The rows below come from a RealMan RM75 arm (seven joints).
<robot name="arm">
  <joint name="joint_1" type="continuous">
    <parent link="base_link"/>
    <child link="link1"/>
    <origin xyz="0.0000 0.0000 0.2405" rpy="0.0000 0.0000 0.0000"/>
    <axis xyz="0 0 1"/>
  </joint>
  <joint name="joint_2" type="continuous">
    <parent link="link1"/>
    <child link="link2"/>
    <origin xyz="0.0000 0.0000 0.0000" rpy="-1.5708 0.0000 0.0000"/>
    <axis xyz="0 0 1"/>
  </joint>
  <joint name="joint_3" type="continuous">
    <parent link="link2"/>
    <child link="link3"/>
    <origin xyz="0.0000 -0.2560 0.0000" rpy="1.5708 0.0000 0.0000"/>
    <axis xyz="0 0 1"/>
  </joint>
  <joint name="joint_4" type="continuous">
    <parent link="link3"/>
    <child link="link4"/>
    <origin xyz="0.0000 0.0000 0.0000" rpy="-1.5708 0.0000 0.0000"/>
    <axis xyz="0 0 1"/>
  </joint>
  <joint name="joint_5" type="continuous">
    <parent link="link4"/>
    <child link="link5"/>
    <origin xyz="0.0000 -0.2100 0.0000" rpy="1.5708 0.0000 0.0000"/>
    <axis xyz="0 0 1"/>
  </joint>
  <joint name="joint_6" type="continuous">
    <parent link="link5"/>
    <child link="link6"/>
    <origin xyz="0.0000 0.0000 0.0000" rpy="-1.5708 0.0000 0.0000"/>
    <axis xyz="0 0 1"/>
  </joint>
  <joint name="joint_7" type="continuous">
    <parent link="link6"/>
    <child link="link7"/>
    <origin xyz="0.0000 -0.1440 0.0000" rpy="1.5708 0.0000 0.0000"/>
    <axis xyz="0 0 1"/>
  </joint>
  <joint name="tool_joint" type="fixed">
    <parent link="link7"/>
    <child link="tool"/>
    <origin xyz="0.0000 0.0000 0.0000" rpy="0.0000 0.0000 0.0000"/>
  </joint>
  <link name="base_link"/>
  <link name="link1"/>
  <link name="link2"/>
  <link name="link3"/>
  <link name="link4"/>
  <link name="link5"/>
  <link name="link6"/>
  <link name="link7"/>
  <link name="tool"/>
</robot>
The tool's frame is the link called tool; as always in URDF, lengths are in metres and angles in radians. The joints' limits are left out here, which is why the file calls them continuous.
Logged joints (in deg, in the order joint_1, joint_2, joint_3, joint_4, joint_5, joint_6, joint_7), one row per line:
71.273 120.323 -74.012 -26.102 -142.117 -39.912 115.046
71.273 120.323 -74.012 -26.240 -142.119 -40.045 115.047
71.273 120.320 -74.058 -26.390 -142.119 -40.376 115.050
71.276 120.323 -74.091 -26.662 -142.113 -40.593 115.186
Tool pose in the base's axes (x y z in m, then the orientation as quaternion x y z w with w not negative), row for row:
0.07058 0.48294 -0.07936 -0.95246 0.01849 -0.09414 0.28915
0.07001 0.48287 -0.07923 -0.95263 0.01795 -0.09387 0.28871
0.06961 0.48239 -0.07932 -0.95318 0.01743 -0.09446 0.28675
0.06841 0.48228 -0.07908 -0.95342 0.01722 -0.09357 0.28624
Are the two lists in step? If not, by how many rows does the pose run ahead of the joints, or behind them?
They are in step.
